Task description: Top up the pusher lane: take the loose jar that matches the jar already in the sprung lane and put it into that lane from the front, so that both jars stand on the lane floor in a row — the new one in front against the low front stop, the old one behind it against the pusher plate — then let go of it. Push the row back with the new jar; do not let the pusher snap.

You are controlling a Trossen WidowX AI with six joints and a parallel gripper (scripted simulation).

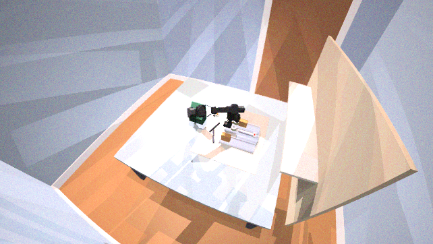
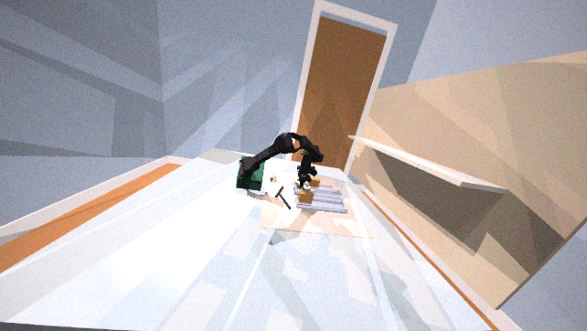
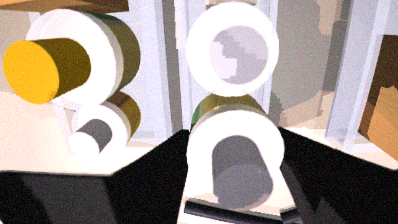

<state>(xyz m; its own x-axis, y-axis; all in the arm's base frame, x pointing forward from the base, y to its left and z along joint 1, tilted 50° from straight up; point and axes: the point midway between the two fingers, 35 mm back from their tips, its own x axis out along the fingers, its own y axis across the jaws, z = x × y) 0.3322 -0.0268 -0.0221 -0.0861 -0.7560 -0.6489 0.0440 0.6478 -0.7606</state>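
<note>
My gripper tip is 80 mm to the right of the grey-lidded jar and 20 mm above it. From my gripper tip the other things lie so: lane rack (150 mm ahead, 30 mm to the right, 30 mm below).
</note>
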